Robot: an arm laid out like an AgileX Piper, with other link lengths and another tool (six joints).
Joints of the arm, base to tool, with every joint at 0 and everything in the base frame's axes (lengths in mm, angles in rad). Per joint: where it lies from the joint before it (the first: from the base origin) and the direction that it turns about. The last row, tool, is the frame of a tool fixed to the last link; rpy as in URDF.
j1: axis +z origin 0 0 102.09
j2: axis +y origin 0 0 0
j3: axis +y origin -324.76 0 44.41
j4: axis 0.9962 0 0.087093 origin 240.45 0 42.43
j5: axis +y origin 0 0 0
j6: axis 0.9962 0 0.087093 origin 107.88 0 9.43
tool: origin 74.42 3 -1.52 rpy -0.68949 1.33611 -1.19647
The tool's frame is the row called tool.
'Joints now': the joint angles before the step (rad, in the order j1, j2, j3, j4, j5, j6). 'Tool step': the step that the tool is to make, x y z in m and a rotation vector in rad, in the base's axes. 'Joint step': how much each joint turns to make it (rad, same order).
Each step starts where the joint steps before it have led.
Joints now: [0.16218, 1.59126, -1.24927, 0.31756, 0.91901, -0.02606]
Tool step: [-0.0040, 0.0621, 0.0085, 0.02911, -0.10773, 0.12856]
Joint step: [0.17586, -0.00012, -0.00001, 0.00667, -0.11997, 0.01025]
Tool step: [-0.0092, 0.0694, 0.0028, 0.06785, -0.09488, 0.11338]
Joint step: [0.17876, 0.03063, 0.00015, 0.03333, -0.15584, 0.00763]
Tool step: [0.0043, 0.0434, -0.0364, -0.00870, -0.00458, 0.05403]
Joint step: [0.09545, 0.11385, 0.00014, 0.00510, -0.12084, -0.00049]
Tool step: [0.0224, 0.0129, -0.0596, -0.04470, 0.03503, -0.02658]
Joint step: [0.00782, 0.15451, -0.00058, 0.00094, -0.10652, 0.00045]
